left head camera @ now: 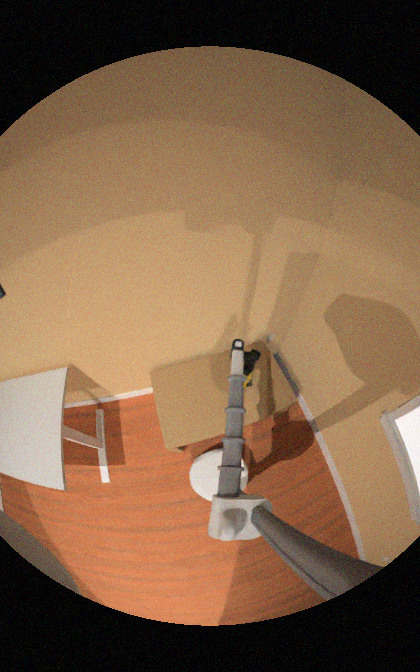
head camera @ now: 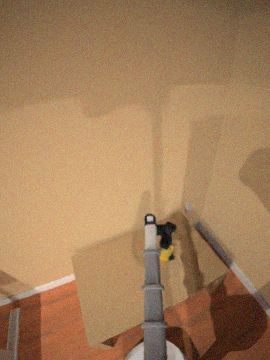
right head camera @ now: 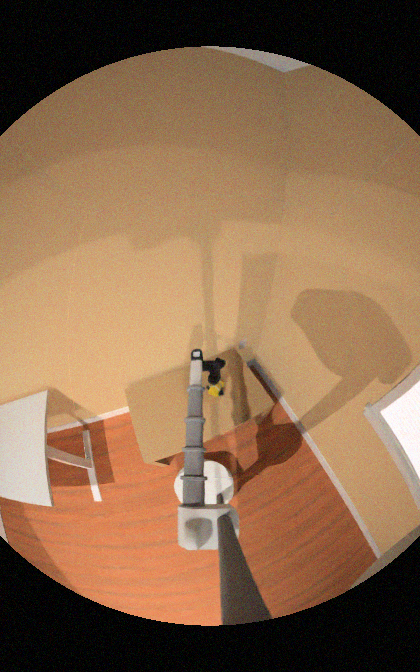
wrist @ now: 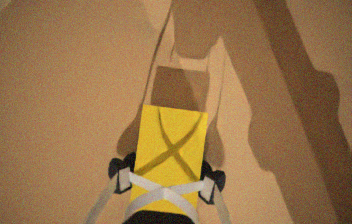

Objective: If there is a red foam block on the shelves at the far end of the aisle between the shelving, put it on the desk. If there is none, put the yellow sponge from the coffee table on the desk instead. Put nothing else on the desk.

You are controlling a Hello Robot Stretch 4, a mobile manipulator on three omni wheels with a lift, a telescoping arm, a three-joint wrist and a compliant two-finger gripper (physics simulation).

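Frame: origin at the robot's base, x ahead, y left, z up, level; metres.
Where they show: gripper, fingertip midpoint: (head camera: 164, 256) (wrist: 167, 169).
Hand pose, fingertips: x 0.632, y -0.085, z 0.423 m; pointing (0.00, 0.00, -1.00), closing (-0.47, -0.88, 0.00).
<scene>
After its pixels a point has its place.
The yellow sponge (head camera: 166, 253) {x 0.628, y -0.094, z 0.473 m} (left head camera: 248, 381) (right head camera: 216, 388) (wrist: 175, 130) {x 0.673, y -0.112, z 0.471 m} is a flat-topped rectangular block at the tan coffee table (head camera: 110, 290) {x 0.418, y 0.255, z 0.423 m} (left head camera: 200, 400) (right head camera: 165, 415) (wrist: 75, 125) {x 0.719, y -0.005, z 0.423 m}. My gripper (head camera: 167, 256) {x 0.632, y -0.085, z 0.423 m} (right head camera: 215, 390) (wrist: 167, 169) {x 0.632, y -0.085, z 0.423 m} is shut on the sponge, with one dark fingertip pressed against each long side in the wrist view. The sponge's shadow adjoins its far edge; I cannot tell whether its underside touches the table. The arm partly hides the gripper in the left head view. No red foam block or aisle shelving shows.
Tan walls meet in a corner behind and to the right of the coffee table. A white table (left head camera: 30, 430) (right head camera: 25, 445) stands at the left. A white-framed panel (left head camera: 400, 450) (right head camera: 392, 425) is at the right wall. My round white base part (left head camera: 207, 475) (right head camera: 200, 482) is near the table's front edge.
</scene>
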